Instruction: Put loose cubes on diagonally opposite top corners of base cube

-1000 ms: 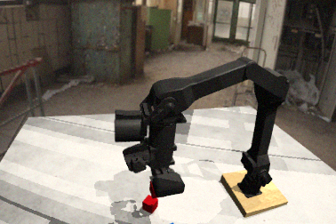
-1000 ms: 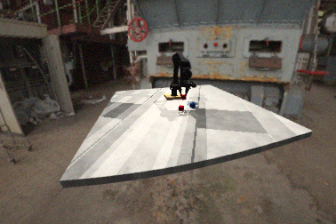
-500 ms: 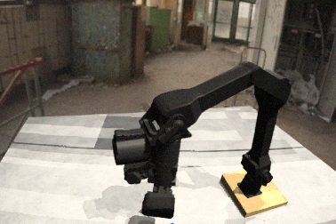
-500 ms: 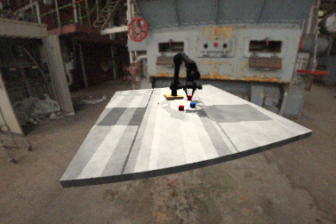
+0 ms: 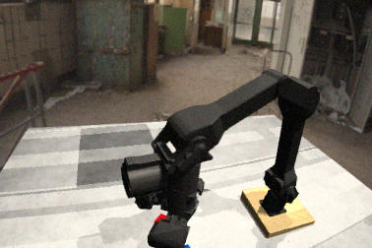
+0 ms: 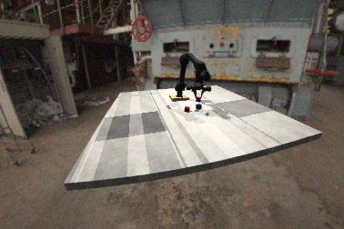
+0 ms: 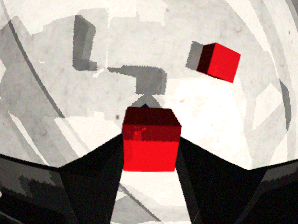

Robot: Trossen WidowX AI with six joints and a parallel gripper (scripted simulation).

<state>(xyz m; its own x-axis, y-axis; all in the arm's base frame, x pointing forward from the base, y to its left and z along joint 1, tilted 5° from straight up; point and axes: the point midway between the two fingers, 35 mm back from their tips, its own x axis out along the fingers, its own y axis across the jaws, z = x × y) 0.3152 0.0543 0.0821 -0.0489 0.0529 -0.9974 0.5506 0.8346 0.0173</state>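
Right now my gripper tip is 70 mm above the blue cube, 20 mm past it and 10 mm to the right of it.
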